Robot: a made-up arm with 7 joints.
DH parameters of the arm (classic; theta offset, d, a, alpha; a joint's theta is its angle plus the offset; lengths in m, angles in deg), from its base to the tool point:
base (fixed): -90 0.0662 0 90
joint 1: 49.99 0 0.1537 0
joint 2: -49.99 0.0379 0.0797 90
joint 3: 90 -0.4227 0.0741 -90
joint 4: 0 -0.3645 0.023 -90
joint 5: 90 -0.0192 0.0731 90
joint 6: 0 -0.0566 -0.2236 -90
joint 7: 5.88 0 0.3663 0
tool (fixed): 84.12 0.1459 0 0
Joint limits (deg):
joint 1: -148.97..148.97
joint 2: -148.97..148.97
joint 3: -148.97..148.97
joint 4: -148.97..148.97
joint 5: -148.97..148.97
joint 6: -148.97..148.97
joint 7: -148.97..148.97
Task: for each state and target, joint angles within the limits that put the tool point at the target. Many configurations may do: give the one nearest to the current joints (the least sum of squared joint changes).
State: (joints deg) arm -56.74 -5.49 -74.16 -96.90 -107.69 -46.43 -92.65
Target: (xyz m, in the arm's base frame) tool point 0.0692 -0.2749 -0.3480
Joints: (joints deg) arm -78.92 -23.05 -95.02 -98.51 -79.61 -57.31 -84.72
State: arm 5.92 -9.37 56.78 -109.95 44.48 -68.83 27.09
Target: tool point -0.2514 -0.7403 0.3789
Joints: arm -29.33 -37.06 49.52 -116.38 78.02 -61.90 36.92
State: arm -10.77 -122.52 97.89 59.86 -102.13 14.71 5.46
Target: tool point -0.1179 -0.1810 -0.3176
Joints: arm -12.59 -135.26 54.47 71.64 -117.08 9.97 -56.30
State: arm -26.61 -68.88 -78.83 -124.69 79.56 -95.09 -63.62
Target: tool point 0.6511 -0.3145 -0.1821
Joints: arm -25.22 -78.23 -85.62 -133.55 49.77 -71.37 -83.48
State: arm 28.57 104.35 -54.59 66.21 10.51 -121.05 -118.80
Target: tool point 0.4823 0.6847 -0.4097
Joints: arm 37.62 121.91 -54.34 69.16 -4.84 -104.11 -107.60
